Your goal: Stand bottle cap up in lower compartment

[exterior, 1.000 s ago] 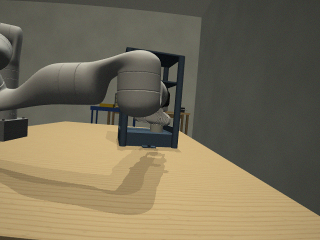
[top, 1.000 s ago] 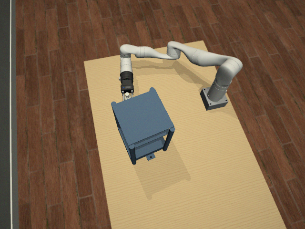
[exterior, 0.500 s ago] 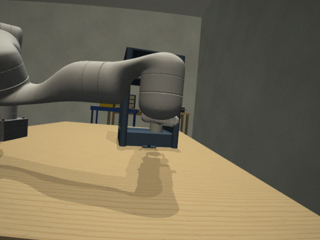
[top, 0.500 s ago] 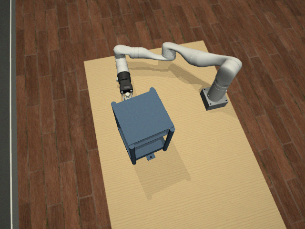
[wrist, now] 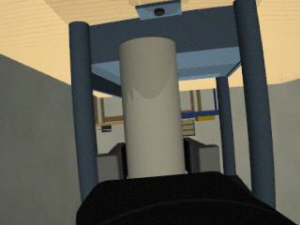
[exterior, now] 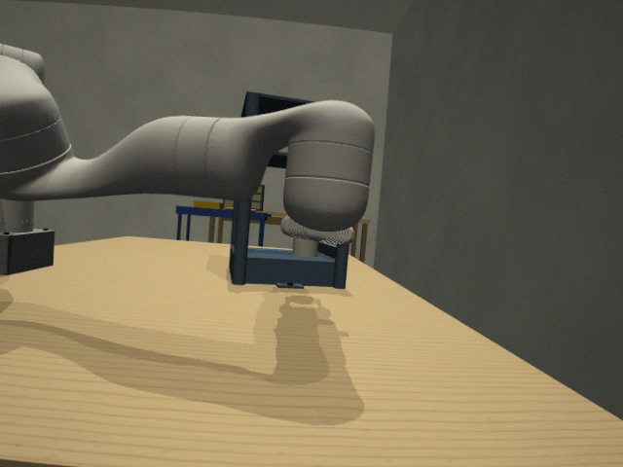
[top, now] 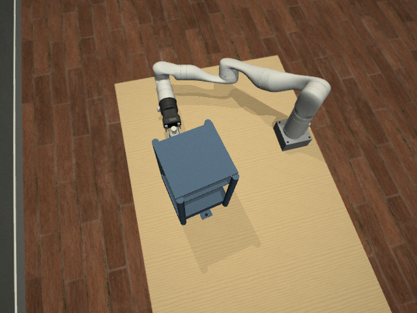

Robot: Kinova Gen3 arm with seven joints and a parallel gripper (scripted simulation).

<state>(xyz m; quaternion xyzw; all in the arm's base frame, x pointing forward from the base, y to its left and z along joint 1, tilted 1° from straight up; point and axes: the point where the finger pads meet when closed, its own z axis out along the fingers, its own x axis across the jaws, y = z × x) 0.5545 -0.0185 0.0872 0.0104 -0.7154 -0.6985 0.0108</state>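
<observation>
Right now my hand is 20 mm below the pale bottle. Round my hand: blue shelving unit (200 mm to the left, 50 mm behind, 30 mm above).
</observation>
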